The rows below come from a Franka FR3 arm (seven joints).
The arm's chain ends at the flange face. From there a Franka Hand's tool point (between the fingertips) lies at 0.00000 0.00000 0.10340 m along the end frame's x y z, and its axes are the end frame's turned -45 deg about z.
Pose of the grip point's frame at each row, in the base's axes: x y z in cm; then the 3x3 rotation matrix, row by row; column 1 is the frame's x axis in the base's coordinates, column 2 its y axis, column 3 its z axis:
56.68 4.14 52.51; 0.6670 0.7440 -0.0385; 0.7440 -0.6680 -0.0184; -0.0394 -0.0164 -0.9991
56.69 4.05 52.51; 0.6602 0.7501 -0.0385; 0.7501 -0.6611 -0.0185; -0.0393 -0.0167 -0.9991
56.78 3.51 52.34; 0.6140 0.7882 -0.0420; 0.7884 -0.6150 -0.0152; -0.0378 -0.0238 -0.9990
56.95 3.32 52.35; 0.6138 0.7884 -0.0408; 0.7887 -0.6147 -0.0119; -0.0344 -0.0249 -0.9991
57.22 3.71 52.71; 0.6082 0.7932 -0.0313; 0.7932 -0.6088 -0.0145; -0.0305 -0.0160 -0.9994
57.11 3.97 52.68; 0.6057 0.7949 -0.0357; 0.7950 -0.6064 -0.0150; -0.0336 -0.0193 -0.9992
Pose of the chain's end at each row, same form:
57.08 4.33 62.84; 0.9977 0.0544 -0.0385; 0.0537 -0.9984 -0.0184; -0.0395 0.0163 -0.9991
57.09 4.24 62.84; 0.9972 0.0636 -0.0385; 0.0629 -0.9979 -0.0185; -0.0396 0.0160 -0.9991
57.21 3.67 62.67; 0.9915 0.1232 -0.0420; 0.1226 -0.9924 -0.0152; -0.0436 0.0099 -0.9990
57.37 3.44 62.68; 0.9915 0.1235 -0.0408; 0.1230 -0.9924 -0.0119; -0.0419 0.0067 -0.9991
57.54 3.86 63.04; 0.9909 0.1308 -0.0313; 0.1304 -0.9914 -0.0145; -0.0329 0.0103 -0.9994
57.48 4.13 63.01; 0.9904 0.1338 -0.0357; 0.1334 -0.9909 -0.0150; -0.0374 0.0101 -0.9992

